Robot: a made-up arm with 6 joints.
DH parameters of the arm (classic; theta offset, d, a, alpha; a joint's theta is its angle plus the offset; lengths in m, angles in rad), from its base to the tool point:
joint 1: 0 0.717 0.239 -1.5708
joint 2: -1.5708 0 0.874 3.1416
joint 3: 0 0 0.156 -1.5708
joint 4: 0 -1.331 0 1.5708
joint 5: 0 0 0 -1.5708
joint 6: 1.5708 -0.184 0 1.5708
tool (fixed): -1.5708 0 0 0
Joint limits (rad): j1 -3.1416..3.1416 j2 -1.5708..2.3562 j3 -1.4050..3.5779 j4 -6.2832..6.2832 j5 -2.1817..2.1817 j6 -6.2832..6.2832
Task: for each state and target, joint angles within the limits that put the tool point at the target. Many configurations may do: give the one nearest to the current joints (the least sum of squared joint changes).
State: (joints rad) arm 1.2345 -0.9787 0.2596 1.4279 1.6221 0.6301
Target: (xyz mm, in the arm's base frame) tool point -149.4 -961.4 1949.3
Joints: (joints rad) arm 1.5923 -1.5708 0.1212 1.4794 1.9533 0.6301
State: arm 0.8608 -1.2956 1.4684 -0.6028 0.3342 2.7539
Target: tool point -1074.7 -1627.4 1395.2
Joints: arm 0.9582 -0.9108 1.9774 -0.6041 0.5710 2.7539
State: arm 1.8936 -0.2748 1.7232 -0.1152 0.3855 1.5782
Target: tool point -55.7 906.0 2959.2
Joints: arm 1.6440 0.0163 0.9890 -0.1438 0.4169 1.5782
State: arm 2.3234 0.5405 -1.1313 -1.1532 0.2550 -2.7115
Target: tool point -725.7 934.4 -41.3
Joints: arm 2.2681 0.6402 -0.7658 -1.1415 0.2647 -2.7115
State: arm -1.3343 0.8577 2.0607 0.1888 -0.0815 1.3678
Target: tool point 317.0 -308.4 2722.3
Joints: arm -0.7732 0.8806 2.6605 0.1932 0.0201 1.3678
